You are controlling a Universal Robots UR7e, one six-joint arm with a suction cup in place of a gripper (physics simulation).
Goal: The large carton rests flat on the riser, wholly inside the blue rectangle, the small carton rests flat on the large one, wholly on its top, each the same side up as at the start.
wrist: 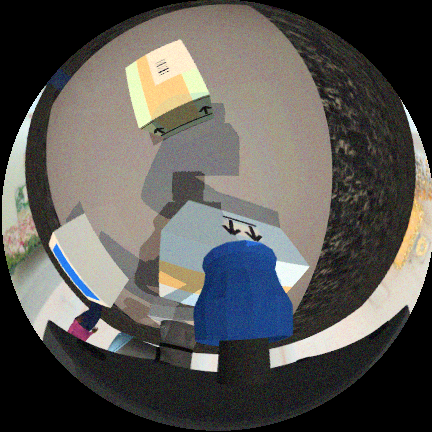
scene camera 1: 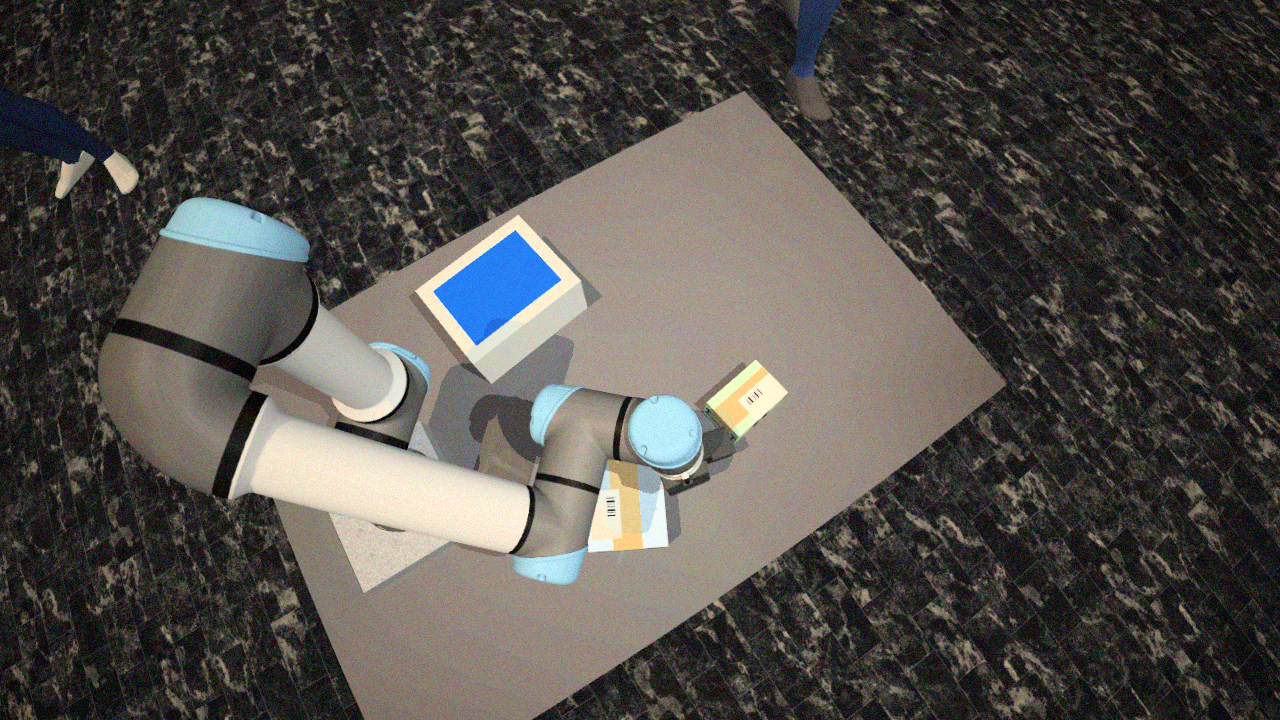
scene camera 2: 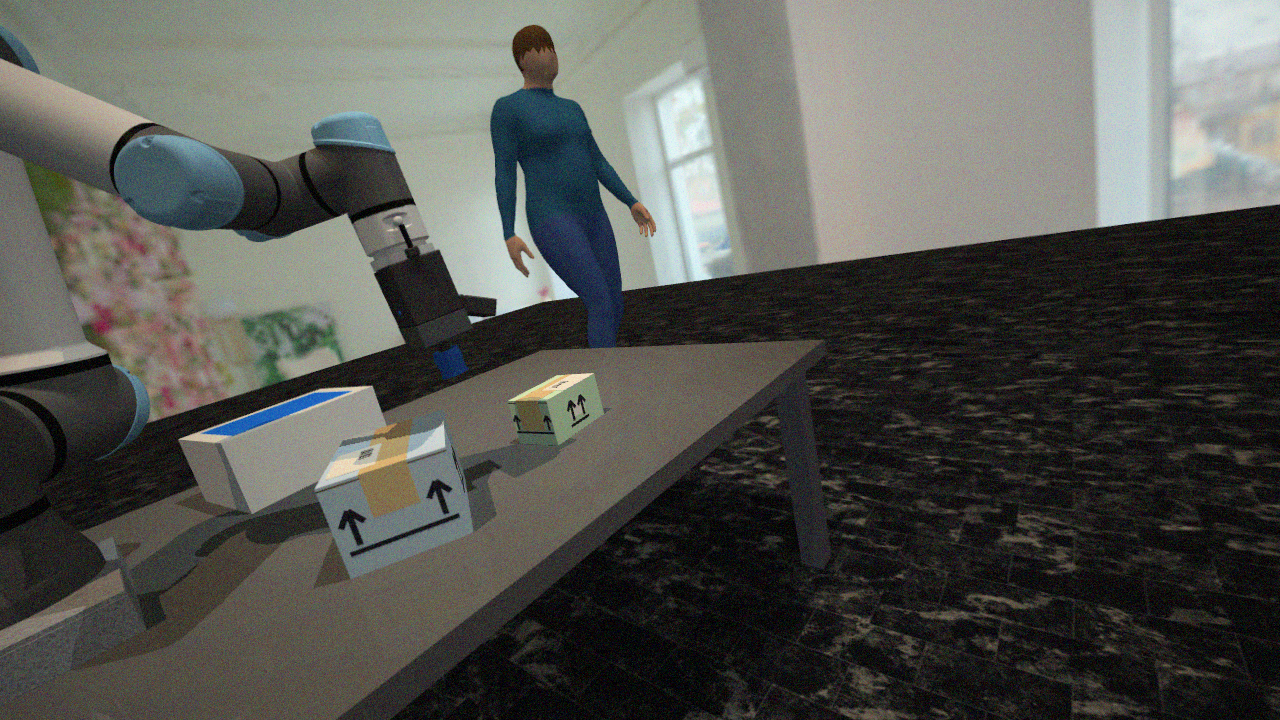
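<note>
The large carton (scene camera 1: 651,523) (scene camera 2: 402,514) (wrist: 185,235), pale blue-white with orange tape, stands on the table near the robot's base, its arrows pointing up. The small carton (scene camera 1: 747,398) (scene camera 2: 572,411) (wrist: 165,85), light green with orange tape, stands apart on the table, its arrows also up. The cream riser (scene camera 1: 537,328) (scene camera 2: 277,474) (wrist: 95,250) has the blue rectangle (scene camera 1: 496,282) (scene camera 2: 277,413) (wrist: 72,270) on top, with neither carton on it. My gripper (scene camera 2: 452,372) (wrist: 240,247), a blue suction cup, is open and holds nothing, in the air above the table. In scene camera 1 the arm hides the cup and part of the large carton.
The table (scene camera 1: 859,340) (scene camera 2: 501,555) carries both cartons and the riser. The arm's base stands on a speckled grey plate (scene camera 1: 380,559) (scene camera 2: 53,658) at one end. A person in blue (scene camera 2: 554,152) stands beyond the table.
</note>
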